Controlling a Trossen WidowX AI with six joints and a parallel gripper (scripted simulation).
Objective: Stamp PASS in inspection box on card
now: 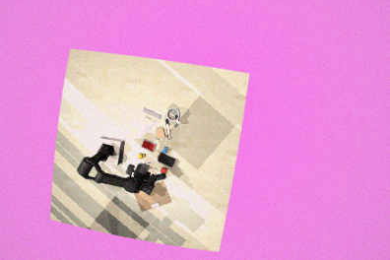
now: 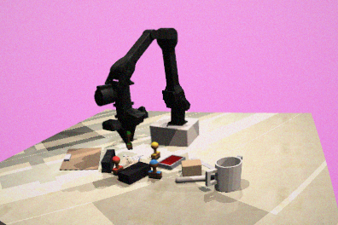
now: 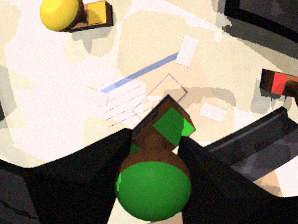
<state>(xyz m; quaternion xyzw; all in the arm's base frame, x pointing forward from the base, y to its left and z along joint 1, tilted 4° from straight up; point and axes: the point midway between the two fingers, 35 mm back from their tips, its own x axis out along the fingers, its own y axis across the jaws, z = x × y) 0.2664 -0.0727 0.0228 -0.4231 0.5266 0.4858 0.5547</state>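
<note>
The tan block is 40 mm ahead of my gripper tip, 250 mm to the left of it and 50 mm below it. From my gripper tip the other things lie so: green-knobbed stamp: right at my gripper tip; yellow-knobbed stamp: 50 mm behind, 70 mm to the left, 60 mm below; white card: 80 mm below.
</note>
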